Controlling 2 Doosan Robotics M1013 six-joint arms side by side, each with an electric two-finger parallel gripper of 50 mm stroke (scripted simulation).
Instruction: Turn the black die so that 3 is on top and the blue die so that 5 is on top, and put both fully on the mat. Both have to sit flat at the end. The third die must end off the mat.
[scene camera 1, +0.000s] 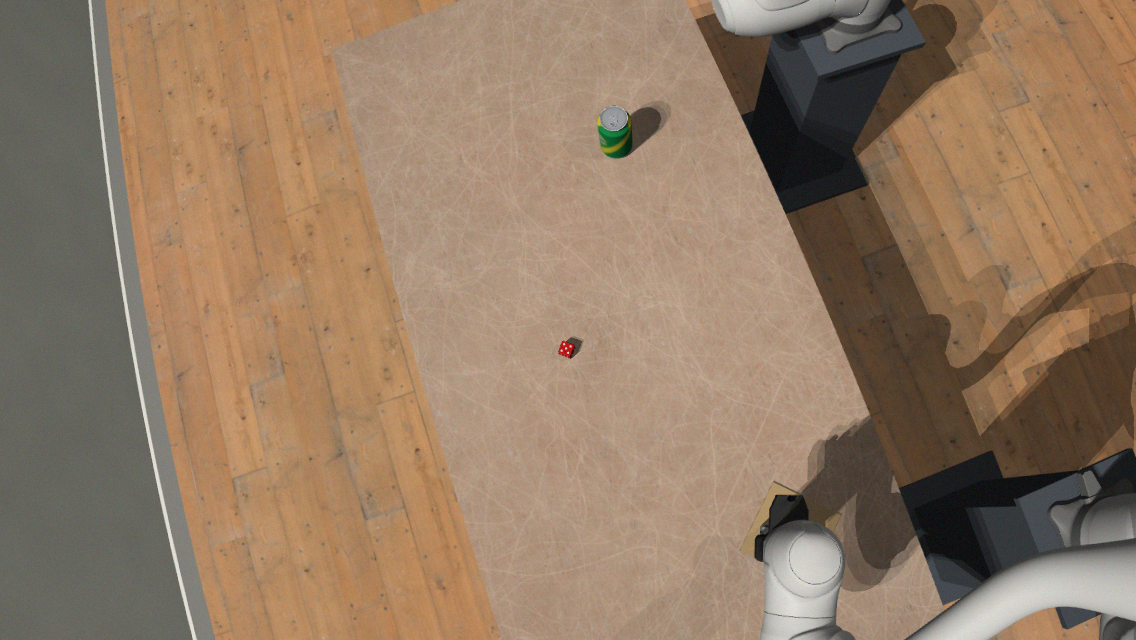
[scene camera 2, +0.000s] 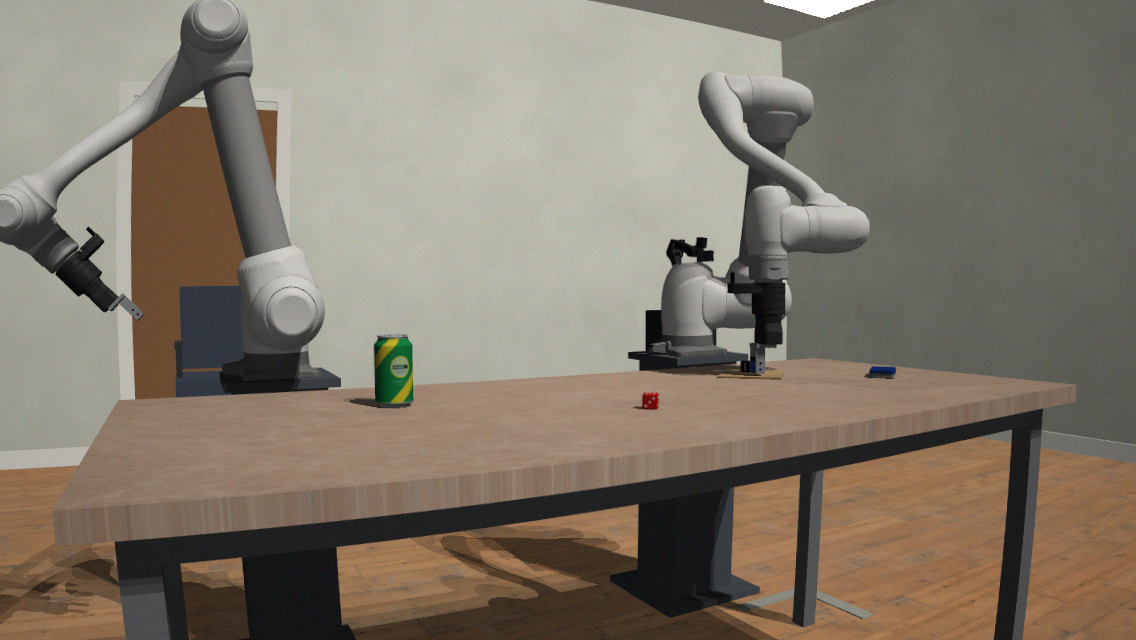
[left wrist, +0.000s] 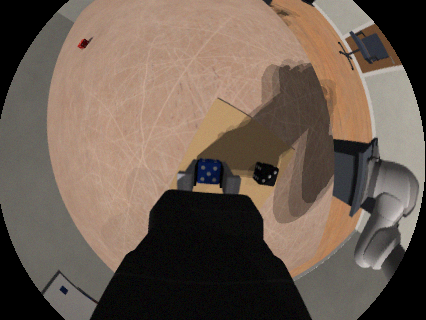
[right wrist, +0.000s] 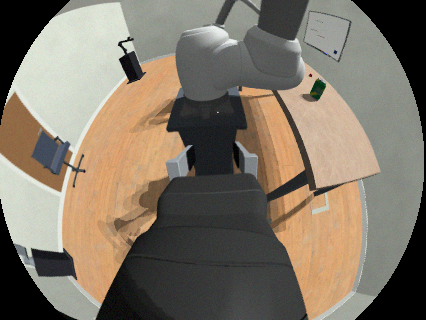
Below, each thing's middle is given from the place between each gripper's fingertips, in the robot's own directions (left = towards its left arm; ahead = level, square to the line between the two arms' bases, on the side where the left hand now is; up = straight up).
Scene:
I see the tan mat (scene camera 1: 762, 518) 30 mm behind my left hand (scene camera 2: 757, 372), 10 mm to the left of it and 30 mm below it.
My right gripper (scene camera 2: 141, 317) is now 128 cm to the right of the tan mat, 53 cm short of it and 16 cm above it.

